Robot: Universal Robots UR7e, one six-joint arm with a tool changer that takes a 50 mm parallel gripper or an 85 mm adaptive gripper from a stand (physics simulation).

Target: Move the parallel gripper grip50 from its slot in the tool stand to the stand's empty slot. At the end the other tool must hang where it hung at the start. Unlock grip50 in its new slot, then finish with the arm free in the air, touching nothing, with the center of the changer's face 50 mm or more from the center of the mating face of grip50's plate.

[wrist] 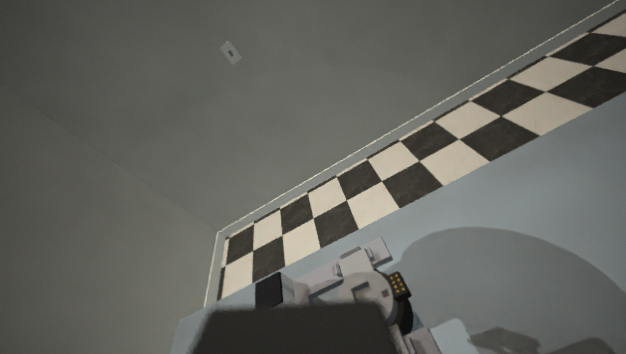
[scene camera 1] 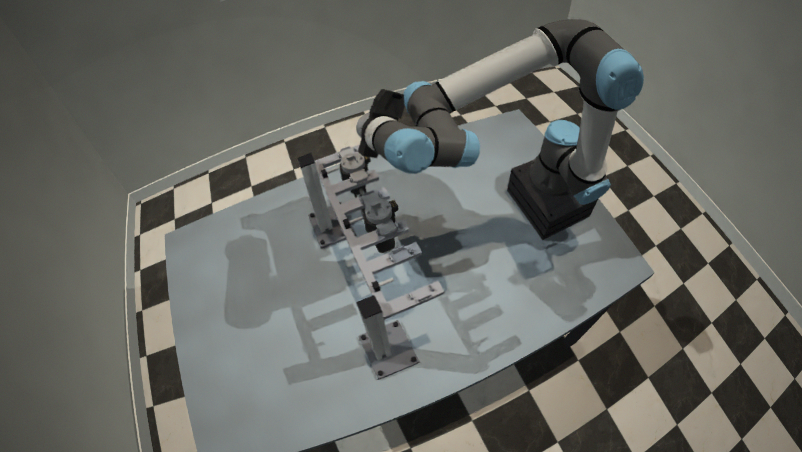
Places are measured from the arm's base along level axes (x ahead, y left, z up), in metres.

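Pixels of known places: arm's base, origin of its link: (scene camera 1: 550,176).
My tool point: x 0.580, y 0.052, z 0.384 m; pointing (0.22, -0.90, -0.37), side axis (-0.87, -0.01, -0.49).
Note:
For each thing: its top centre in the pictures, then the offset to it from my tool point. "pt": a spot on its surface instead. Level surfaces: height alone.
- second tool, centre of its top: (scene camera 1: 379,208) 0.073 m left, 0.009 m ahead, 0.195 m down
- post, a spot on its surface: (scene camera 1: 375,331) pt 0.332 m left, 0.090 m ahead, 0.291 m down
- blue-grey table, height of its surface: 0.494 m down
The tool stand (scene camera 1: 352,238) (wrist: 320,285) has two hanging tools. One tool (scene camera 1: 352,162) (wrist: 367,295) hangs in the far slot, its round grey plate facing up. A second tool (scene camera 1: 378,212) hangs in the middle slot, its dark body below the plate. I cannot tell which is grip50; their fingers are too small or hidden to judge. The near slot is empty between its two support arms (scene camera 1: 395,257) (scene camera 1: 414,298). My arm's wrist (scene camera 1: 381,134) is above and beside the far tool, with no tool seen on it. The changer's face is hidden, and so is any gap to the plate.
The stand's far post (scene camera 1: 317,190) (wrist: 270,290) and near post (scene camera 1: 375,331) rise from the blue-grey table (scene camera 1: 247,409) (wrist: 565,175). The arm's base (scene camera 1: 550,196) is at the table's right. A dark blurred part (wrist: 295,330) covers the bottom of the wrist view.

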